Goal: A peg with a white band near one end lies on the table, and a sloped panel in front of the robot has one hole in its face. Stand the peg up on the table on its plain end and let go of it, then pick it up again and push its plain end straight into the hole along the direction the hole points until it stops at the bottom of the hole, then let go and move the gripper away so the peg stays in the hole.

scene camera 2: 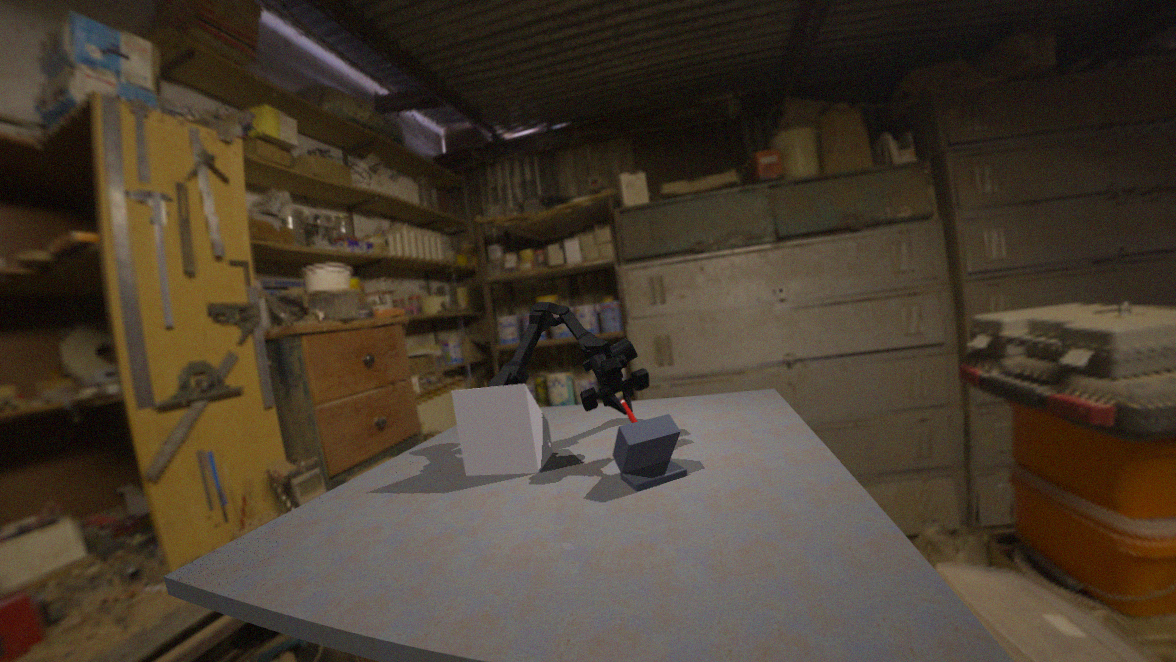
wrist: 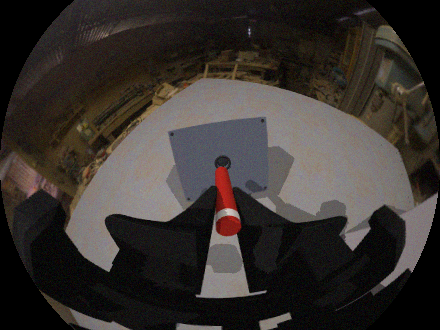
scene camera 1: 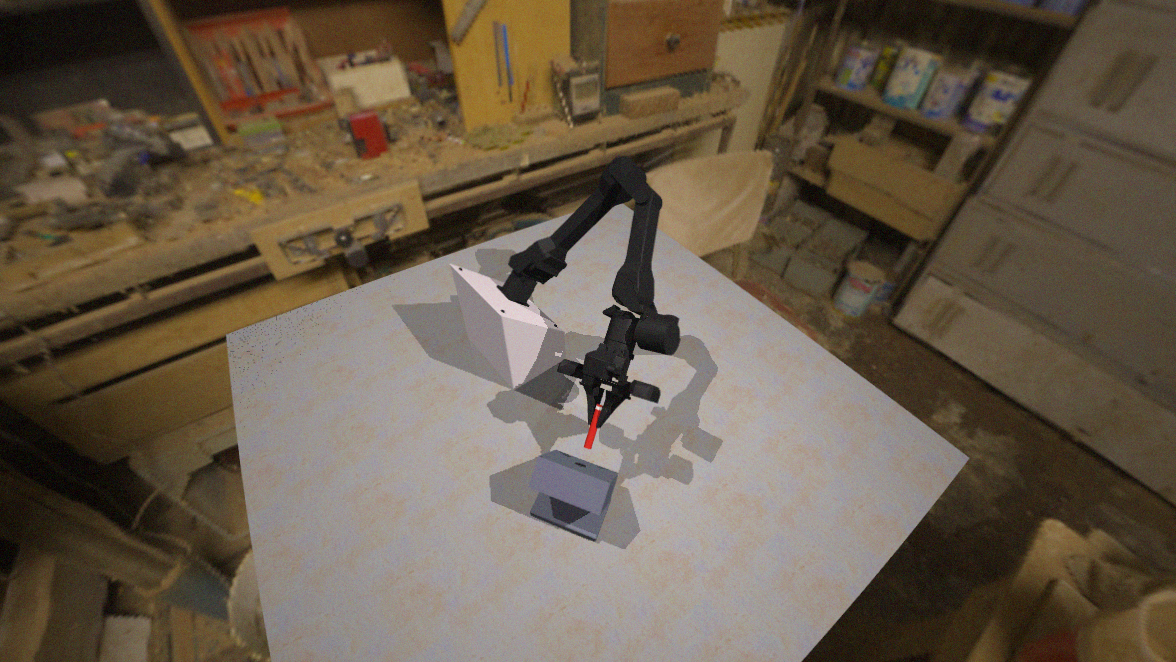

Note:
My gripper (scene camera 1: 594, 426) carries a red peg (wrist: 227, 221). Also in view: a sloped grey panel (scene camera 1: 556, 474).
My gripper also shows in scene camera 2 (scene camera 2: 628, 412) and in the wrist view (wrist: 224, 191). The sloped grey panel shows as well in the wrist view (wrist: 244, 141).

